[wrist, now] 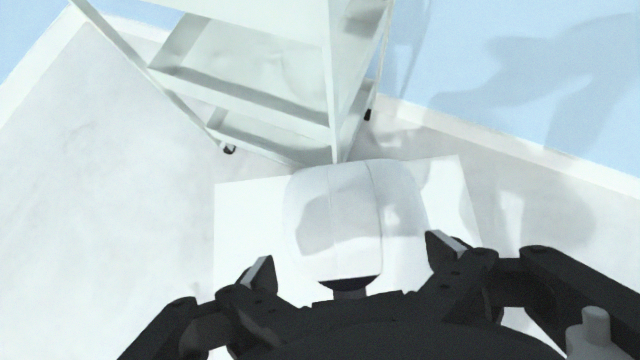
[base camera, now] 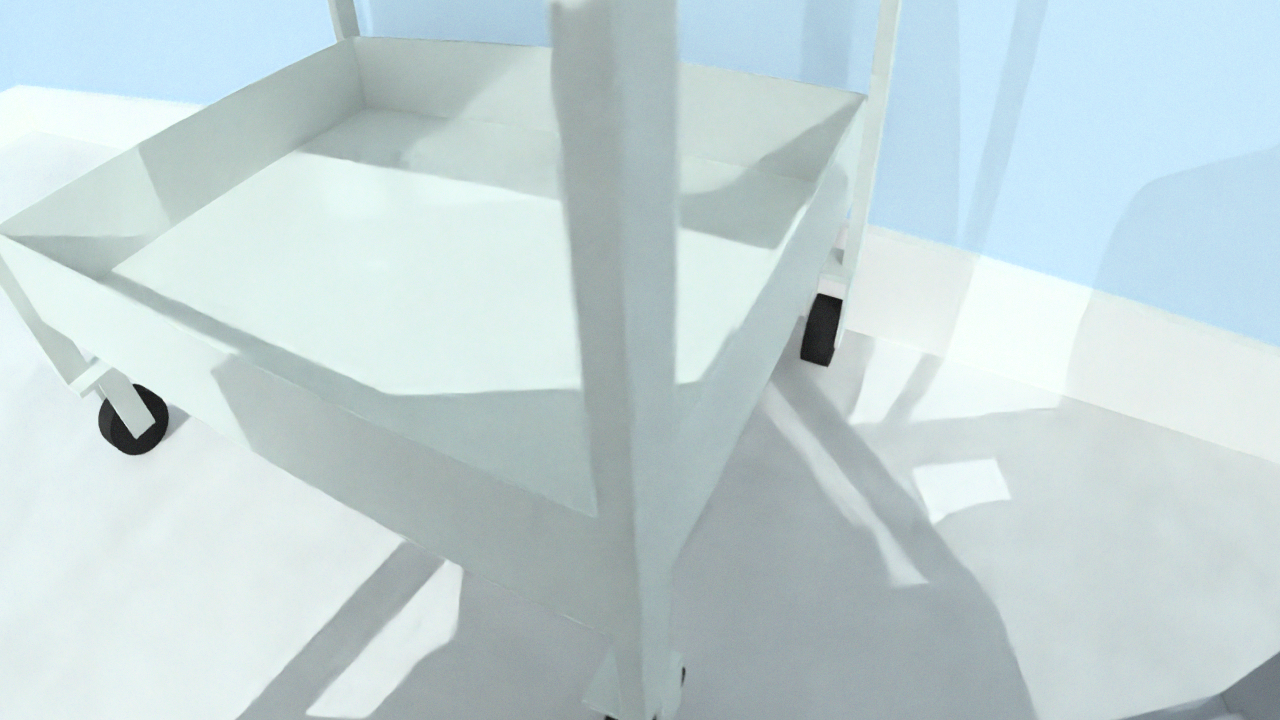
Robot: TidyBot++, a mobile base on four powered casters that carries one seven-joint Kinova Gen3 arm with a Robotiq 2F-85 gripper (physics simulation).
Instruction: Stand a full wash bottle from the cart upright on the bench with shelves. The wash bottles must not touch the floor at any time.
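Frame: origin at the arm's base, x right, y ahead, z up, level; centimetres.
Where they show: gripper, between the fingertips: (wrist: 350, 259).
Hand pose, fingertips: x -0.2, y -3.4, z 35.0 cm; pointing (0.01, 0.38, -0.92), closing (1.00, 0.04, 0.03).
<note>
After its pixels a point has its place.
The white cart (base camera: 626, 268) {z -11.0, x 0.8, y 18.4 cm} (wrist: 331, 100) {z 17.8, x 0.5, y 18.5 cm} stands by the blue wall. In the base camera view a corner post crosses in front of its lowest tray, where no bottle shows. In the wrist view the cart is at the top, with its upper part cut off by the frame edge. My gripper (wrist: 350, 259) {z 35.0, x -0.2, y -3.4 cm} is open, with its fingers wide apart and no bottle between them. It points down past the cart's near corner, over white parts of the robot. No wash bottle and no bench with shelves shows in either view.
A rounded white body (wrist: 345, 215) {z 33.0, x -0.1, y -0.5 cm}, which looks like part of the robot, lies over a white rectangular surface (wrist: 245, 225) below the cart. The blue wall (base camera: 1190, 250) {z -25.8, x 38.2, y 40.9 cm} (wrist: 525, 60) {z -2.3, x 46.7, y 36.2 cm} with its white baseboard runs behind and to the right. Black casters (base camera: 132, 419) {z -36.1, x -35.3, y 40.3 cm} (wrist: 229, 149) {z -36.0, x -35.8, y 39.9 cm} carry the cart.
</note>
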